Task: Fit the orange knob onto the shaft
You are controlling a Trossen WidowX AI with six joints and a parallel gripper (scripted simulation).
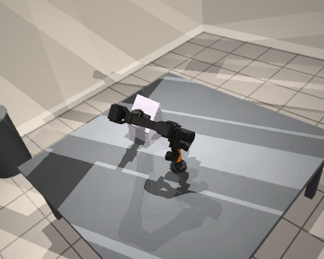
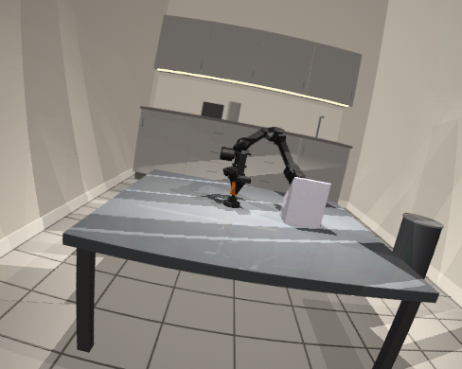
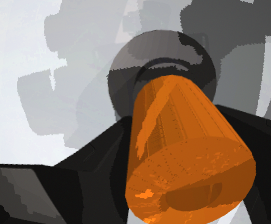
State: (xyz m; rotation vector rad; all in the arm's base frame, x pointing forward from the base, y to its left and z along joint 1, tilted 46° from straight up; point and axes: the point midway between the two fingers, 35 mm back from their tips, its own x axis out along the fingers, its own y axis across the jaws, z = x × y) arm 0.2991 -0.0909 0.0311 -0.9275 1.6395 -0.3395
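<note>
The orange knob is 2 cm above my gripper tip. Round my gripper tip: round dark pedestal 4 cm below.
</note>
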